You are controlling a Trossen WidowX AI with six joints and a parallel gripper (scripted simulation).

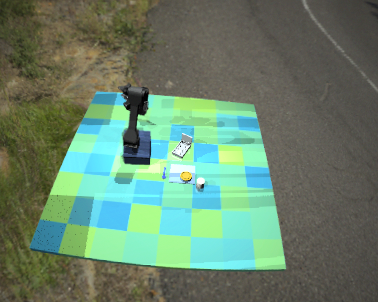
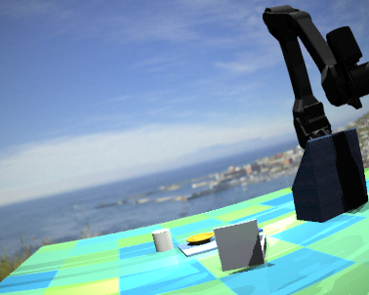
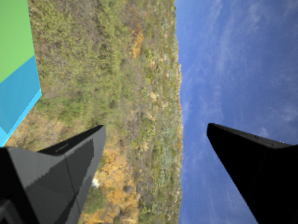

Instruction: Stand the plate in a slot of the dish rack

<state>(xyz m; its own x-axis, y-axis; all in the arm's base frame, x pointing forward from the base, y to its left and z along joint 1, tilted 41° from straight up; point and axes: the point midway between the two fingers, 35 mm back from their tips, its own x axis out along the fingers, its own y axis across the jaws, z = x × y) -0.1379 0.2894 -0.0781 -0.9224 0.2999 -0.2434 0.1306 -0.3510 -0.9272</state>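
My gripper tip is now 48 cm short of the yellow plate, 38 cm to the left of it and 27 cm above it. Round my gripper tip: dish rack: 43 cm ahead, 26 cm below, 17 cm to the right; then cup: 57 cm ahead, 43 cm to the right, 26 cm below.
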